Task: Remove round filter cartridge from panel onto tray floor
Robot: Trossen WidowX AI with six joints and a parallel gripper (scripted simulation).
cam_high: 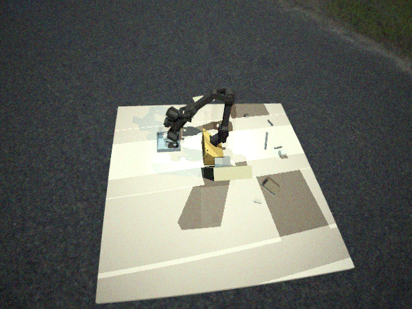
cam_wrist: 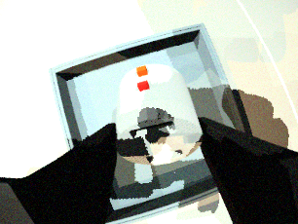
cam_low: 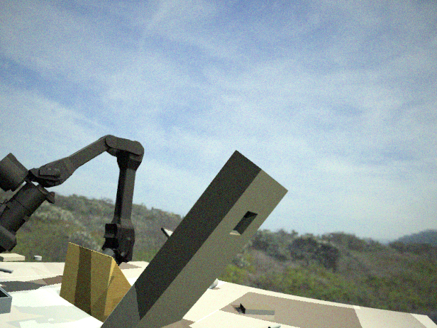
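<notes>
Right now the round filter cartridge is right at my gripper tip. Also, from my gripper tip: blue-grey tray (7 cm below).
</notes>
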